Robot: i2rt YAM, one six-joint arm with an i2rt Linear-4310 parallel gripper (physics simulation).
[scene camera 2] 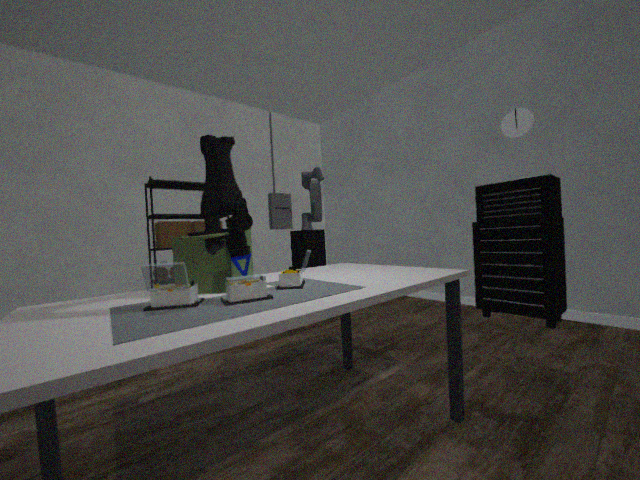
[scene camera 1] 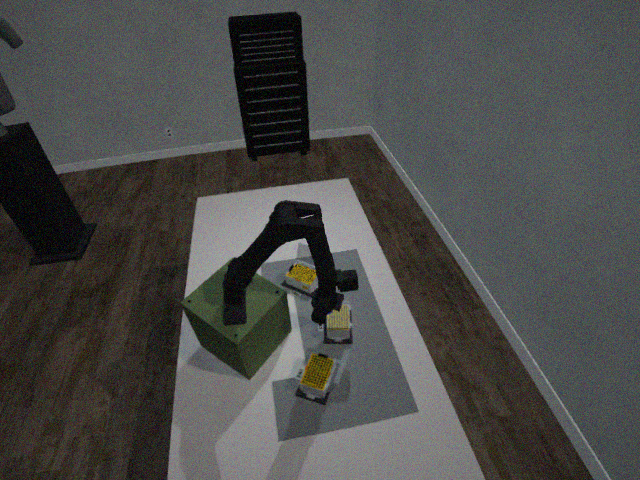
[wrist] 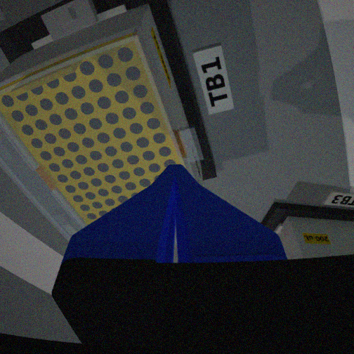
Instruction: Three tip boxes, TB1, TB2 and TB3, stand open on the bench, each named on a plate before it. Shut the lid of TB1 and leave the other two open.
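Frame: origin at the arm's base, x back, y right, z up, level; metres.
Where they show: gripper, fingertip midpoint: (scene camera 2: 244, 275) (scene camera 1: 328, 312); arm's base at its link origin: (scene camera 2: 213, 233) (scene camera 1: 235, 298).
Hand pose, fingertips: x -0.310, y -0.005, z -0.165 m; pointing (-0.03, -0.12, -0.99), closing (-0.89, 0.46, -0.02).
Things, the pixels of their centre, and the offset from my fingertips. Level surfaces: height alone.
- TB1 at the middle of its body: (scene camera 2: 245, 287) (scene camera 1: 334, 320) dz -0.039, dx -0.023, dy +0.010 m
- far box at the middle of its body: (scene camera 1: 301, 279) (scene camera 2: 288, 278) dz -0.044, dx +0.072, dy -0.220 m
- grey mat at its surface level: dz -0.077 m
- white bench at its surface level: dz -0.080 m
TB1 (scene camera 1: 338, 317) (scene camera 2: 247, 290) (wrist: 90, 115) is the middle box. Its clear lid lies down over the yellow tip rack, and its name plate (wrist: 214, 80) shows in the wrist view. The near box (scene camera 1: 316, 374) (scene camera 2: 171, 298) and the far box (scene camera 1: 301, 274) (scene camera 2: 290, 280) have their clear lids standing up. TB3 (wrist: 310, 242) shows in part in the wrist view; I cannot tell which outer box it is. My gripper (scene camera 1: 319, 319) (scene camera 2: 241, 272) (wrist: 175, 175) is shut and empty, its blue tips at TB1's edge, close above lid height. Contact with the lid cannot be made out.
The boxes stand on a grey mat (scene camera 1: 382, 382) (scene camera 2: 139, 328) on the white bench (scene camera 1: 227, 217) (scene camera 2: 330, 304). The green block (scene camera 1: 237, 330) (scene camera 2: 191, 263) under the arm's base stands beside the mat. A black drawer cabinet (scene camera 1: 273, 103) (scene camera 2: 516, 248) stands on the floor beyond the bench.
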